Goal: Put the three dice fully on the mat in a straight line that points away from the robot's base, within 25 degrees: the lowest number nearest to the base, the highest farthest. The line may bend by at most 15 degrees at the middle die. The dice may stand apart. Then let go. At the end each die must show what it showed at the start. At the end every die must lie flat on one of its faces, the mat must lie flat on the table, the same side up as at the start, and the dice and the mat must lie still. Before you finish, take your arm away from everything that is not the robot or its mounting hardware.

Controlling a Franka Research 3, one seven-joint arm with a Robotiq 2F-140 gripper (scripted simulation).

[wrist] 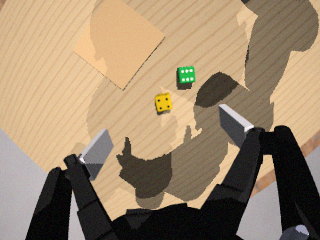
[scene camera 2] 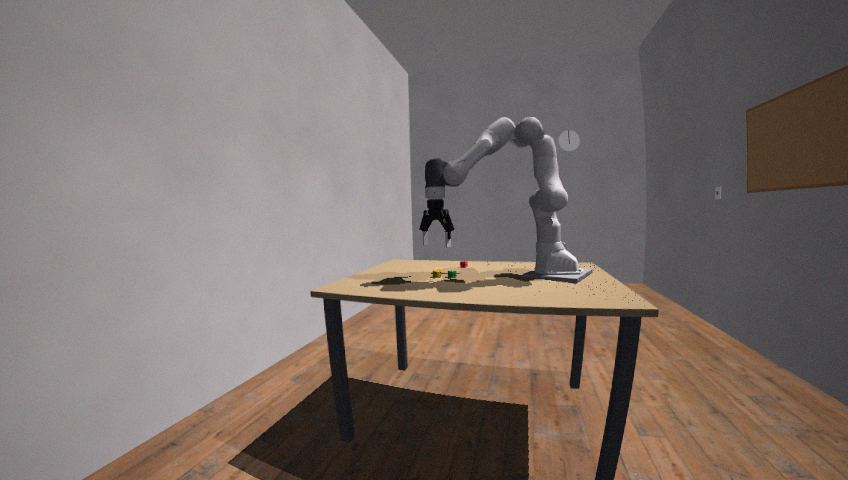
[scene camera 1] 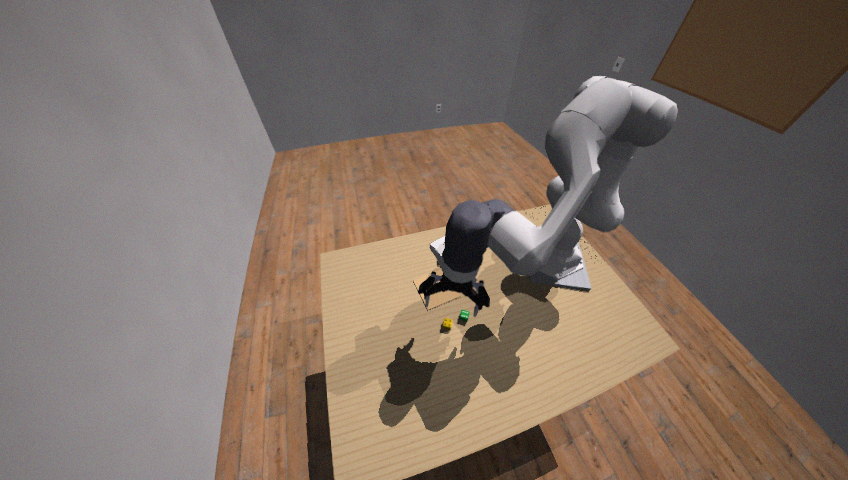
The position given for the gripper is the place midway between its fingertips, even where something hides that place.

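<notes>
The gripper (scene camera 2: 436, 245) is visible, and the wrist view (wrist: 163, 127) shows it too.
</notes>
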